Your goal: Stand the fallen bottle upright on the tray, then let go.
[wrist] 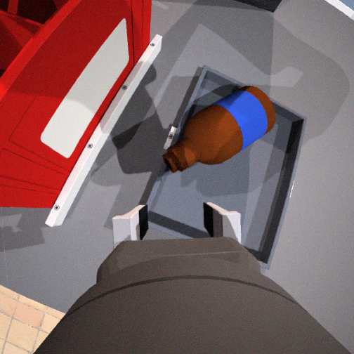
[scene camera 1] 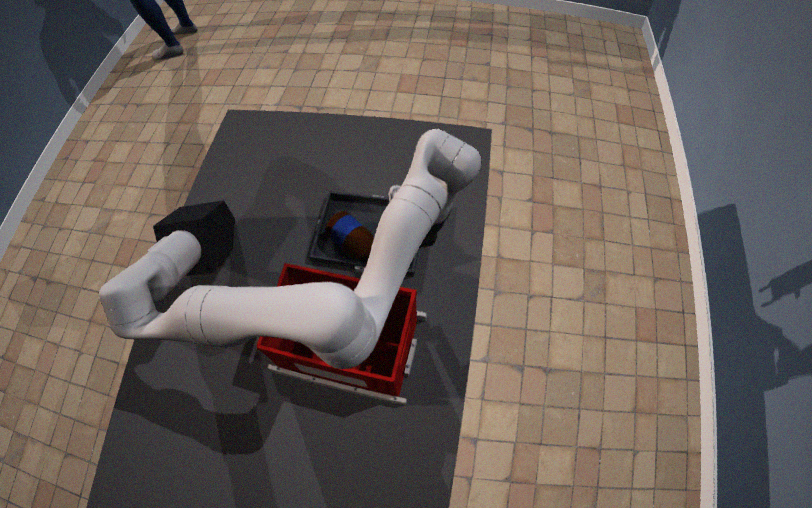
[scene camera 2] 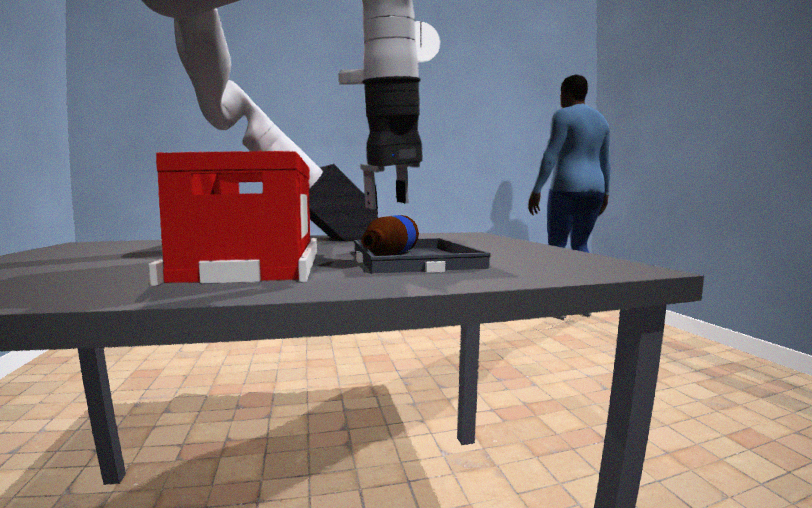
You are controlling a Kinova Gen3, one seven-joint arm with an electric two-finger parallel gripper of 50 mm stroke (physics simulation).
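Where they show: gripper, fingertip midpoint: (scene camera 2: 387,205); arm's base at its link origin: (scene camera 1: 183,249) (scene camera 2: 310,183).
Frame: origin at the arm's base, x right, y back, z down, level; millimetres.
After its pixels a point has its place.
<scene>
A brown bottle with a blue band (scene camera 1: 351,233) @(x -73, y -381, z 77 mm) (scene camera 2: 390,234) @(x -63, y -432, z 106 mm) (wrist: 225,127) lies on its side in the dark grey tray (scene camera 1: 320,226) @(x -125, y -294, z 130 mm) (scene camera 2: 458,263) @(x -133, y -545, z 145 mm) (wrist: 296,155). In the wrist view its neck points to the lower left and reaches over the tray's left wall, on the side of the red crate. My gripper (scene camera 2: 385,194) @(x -30, y -505, z 54 mm) (wrist: 175,215) is open and empty, its fingers pointing down above the bottle and tray. In the wrist view the bottle lies beyond the fingertips. In scene camera 1 my arm hides the gripper and part of the tray.
A red crate with compartments (scene camera 1: 335,374) @(x 262, y -366, z 47 mm) (scene camera 2: 233,230) @(x 194, y -507, z 85 mm) (wrist: 107,45) stands close beside the tray, with white strips (scene camera 2: 229,270) @(x 202, y -518, z 138 mm) (wrist: 90,146) along its base. A black block (scene camera 1: 212,236) @(x -42, y -61, z 19 mm) (scene camera 2: 342,203) @(x -72, y -58, z 55 mm) stands at the arm's base. A person (scene camera 2: 577,161) stands beyond the table.
</scene>
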